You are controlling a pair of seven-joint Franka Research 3 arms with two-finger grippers.
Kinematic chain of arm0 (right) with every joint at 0, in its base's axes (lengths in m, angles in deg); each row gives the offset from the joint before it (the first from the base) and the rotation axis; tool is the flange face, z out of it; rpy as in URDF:
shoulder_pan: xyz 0 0 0.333 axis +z
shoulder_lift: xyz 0 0 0 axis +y
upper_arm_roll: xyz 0 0 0.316 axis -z
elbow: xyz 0.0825 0 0 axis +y
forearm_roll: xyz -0.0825 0 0.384 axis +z
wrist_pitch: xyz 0 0 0 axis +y
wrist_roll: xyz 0.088 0 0 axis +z
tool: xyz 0 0 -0.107 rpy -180 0 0
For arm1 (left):
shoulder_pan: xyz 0 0 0.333 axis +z
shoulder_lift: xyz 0 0 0 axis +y
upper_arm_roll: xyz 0 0 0.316 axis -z
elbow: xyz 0.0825 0 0 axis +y
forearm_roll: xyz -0.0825 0 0.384 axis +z
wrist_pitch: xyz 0 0 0 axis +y
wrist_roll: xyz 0.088 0 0 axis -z
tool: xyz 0 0 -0.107 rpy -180 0 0
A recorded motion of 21 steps. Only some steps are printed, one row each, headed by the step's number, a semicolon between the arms.
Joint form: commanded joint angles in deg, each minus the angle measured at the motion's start. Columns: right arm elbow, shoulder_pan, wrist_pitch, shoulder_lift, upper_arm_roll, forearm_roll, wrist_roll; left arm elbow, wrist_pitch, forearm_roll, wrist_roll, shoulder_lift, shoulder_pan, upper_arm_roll.
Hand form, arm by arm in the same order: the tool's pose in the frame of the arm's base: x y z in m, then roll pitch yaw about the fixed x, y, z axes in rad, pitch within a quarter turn. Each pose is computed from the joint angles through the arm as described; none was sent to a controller.
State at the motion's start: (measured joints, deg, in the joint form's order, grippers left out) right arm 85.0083 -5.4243 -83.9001 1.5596 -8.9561 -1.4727 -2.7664; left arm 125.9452 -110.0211 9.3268 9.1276 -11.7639 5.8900 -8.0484
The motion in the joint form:
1: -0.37 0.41 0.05 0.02 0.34 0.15 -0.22; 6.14 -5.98 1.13 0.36 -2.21 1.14 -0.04
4: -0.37 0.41 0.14 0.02 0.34 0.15 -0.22; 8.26 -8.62 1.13 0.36 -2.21 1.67 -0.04
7: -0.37 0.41 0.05 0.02 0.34 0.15 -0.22; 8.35 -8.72 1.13 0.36 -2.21 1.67 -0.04
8: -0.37 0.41 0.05 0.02 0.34 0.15 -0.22; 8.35 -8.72 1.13 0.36 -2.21 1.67 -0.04
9: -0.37 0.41 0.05 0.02 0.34 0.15 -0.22; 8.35 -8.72 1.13 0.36 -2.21 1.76 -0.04
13: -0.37 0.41 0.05 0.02 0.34 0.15 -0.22; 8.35 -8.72 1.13 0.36 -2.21 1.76 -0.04
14: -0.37 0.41 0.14 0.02 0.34 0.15 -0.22; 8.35 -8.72 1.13 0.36 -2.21 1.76 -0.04
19: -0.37 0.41 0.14 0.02 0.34 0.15 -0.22; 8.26 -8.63 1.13 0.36 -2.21 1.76 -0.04
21: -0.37 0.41 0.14 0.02 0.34 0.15 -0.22; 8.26 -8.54 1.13 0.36 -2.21 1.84 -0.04
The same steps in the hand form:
1: 0.5515 0.0307 0.6439 3.1206 0.0400 0.0083; 0.4468 0.1333 0.4406 -3.0235 0.0631 0.0139
4: 0.5513 0.0307 0.6438 3.1205 0.0415 0.0083; 0.4427 0.1351 0.4274 -3.0254 0.0538 0.0161
7: 0.5515 0.0307 0.6439 3.1206 0.0400 0.0083; 0.4426 0.1350 0.4268 -3.0255 0.0536 0.0158
8: 0.5515 0.0307 0.6439 3.1206 0.0400 0.0083; 0.4426 0.1350 0.4268 -3.0255 0.0536 0.0158
9: 0.5515 0.0307 0.6439 3.1206 0.0400 0.0083; 0.4424 0.1357 0.4268 -3.0255 0.0536 0.0174
13: 0.5515 0.0307 0.6439 3.1206 0.0400 0.0083; 0.4424 0.1357 0.4268 -3.0255 0.0536 0.0174
14: 0.5513 0.0307 0.6438 3.1205 0.0415 0.0083; 0.4424 0.1357 0.4268 -3.0255 0.0536 0.0174
19: 0.5513 0.0307 0.6438 3.1205 0.0415 0.0083; 0.4425 0.1358 0.4274 -3.0253 0.0537 0.0176
21: 0.5513 0.0307 0.6438 3.1205 0.0415 0.0083; 0.4422 0.1364 0.4273 -3.0256 0.0552 0.0192

